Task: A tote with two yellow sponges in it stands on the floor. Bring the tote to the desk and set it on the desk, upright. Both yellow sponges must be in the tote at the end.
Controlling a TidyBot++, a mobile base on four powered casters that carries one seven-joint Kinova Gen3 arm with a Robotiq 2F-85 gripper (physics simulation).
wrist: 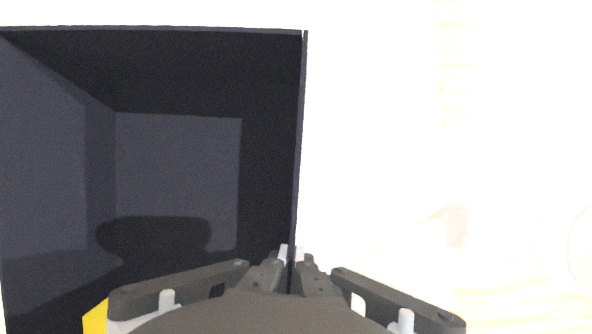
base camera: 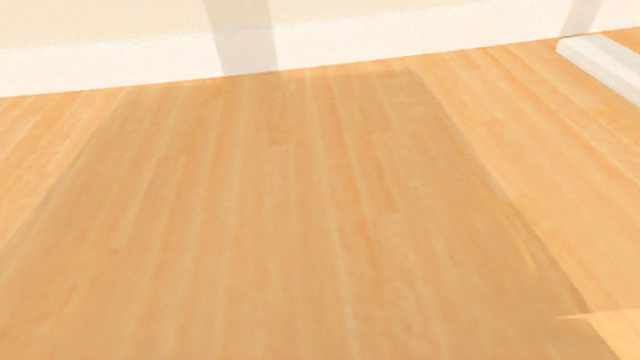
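The dark tote fills the left half of the wrist view, seen from above into its inside. My gripper is shut on the tote's right wall, whose thin rim runs between the two fingertips. Part of one yellow sponge shows inside the tote at the lower left, partly behind the gripper's linkage. A second sponge cannot be made out. The desk cannot be made out in either view, and the tote does not show in the base camera view.
In the base camera view a pale wall with a white baseboard runs across the top of the wooden floor. A white low bar lies on the floor at the upper right. The wrist view's right side is washed out.
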